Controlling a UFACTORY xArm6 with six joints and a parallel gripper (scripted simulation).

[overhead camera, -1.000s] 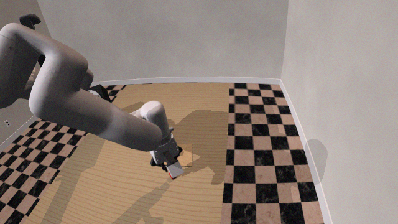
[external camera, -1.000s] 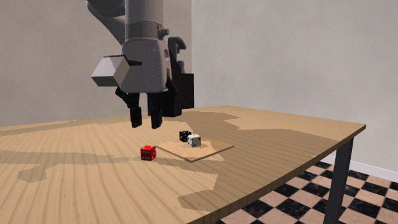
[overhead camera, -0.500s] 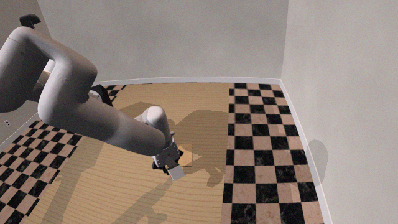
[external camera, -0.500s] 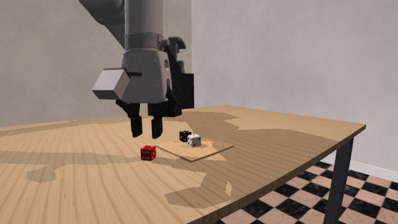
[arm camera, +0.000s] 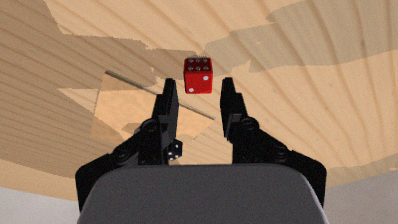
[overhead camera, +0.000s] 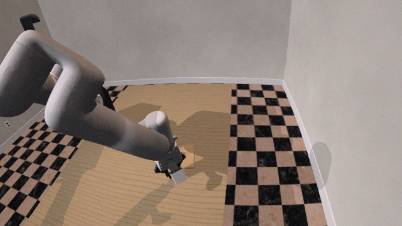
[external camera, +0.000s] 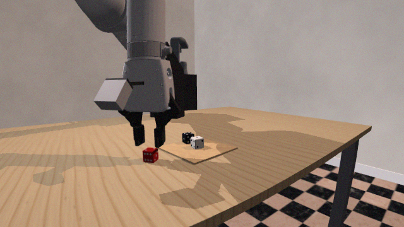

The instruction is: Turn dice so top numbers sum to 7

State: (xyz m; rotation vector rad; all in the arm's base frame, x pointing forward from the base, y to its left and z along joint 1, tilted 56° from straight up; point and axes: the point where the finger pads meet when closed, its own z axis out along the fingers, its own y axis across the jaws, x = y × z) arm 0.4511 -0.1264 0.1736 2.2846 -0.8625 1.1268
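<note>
The red die lies 4 cm below my hand. From my hand the other things lie so: white die: 1 cm ahead, 12 cm to the left, 4 cm below; tan mat: 1 cm ahead, 12 cm to the left, 5 cm below; black die: 4 cm behind, 13 cm to the left, 4 cm below.
</note>
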